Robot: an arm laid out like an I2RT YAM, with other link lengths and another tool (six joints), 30 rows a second.
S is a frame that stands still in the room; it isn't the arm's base.
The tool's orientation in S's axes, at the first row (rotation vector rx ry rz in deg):
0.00, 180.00, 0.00
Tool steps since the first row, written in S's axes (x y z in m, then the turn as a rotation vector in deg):
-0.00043, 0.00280, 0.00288, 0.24, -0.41, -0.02
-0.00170, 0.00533, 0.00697, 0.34, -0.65, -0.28
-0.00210, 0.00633, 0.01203, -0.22, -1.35, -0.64
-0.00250, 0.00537, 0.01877, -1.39, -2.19, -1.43
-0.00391, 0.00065, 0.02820, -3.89, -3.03, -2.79
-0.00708, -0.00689, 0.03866, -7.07, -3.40, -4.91
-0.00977, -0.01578, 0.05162, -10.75, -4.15, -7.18
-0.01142, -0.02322, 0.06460, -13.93, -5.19, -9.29
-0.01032, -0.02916, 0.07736, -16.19, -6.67, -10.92
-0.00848, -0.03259, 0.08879, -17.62, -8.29, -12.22
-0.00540, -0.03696, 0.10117, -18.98, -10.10, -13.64
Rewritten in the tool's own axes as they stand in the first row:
0.00043, 0.00280, -0.00288, -0.24, -0.41, 0.02
0.00170, 0.00533, -0.00697, -0.34, -0.65, 0.28
0.00210, 0.00633, -0.01203, 0.22, -1.35, 0.64
0.00250, 0.00537, -0.01877, 1.39, -2.19, 1.43
0.00391, 0.00065, -0.02820, 3.89, -3.03, 2.79
0.00708, -0.00689, -0.03866, 7.07, -3.40, 4.91
0.00977, -0.01578, -0.05162, 10.75, -4.15, 7.18
0.01142, -0.02322, -0.06460, 13.93, -5.19, 9.29
0.01032, -0.02916, -0.07736, 16.19, -6.67, 10.92
0.00848, -0.03259, -0.08879, 17.62, -8.29, 12.22
0.00540, -0.03696, -0.10117, 18.98, -10.10, 13.64

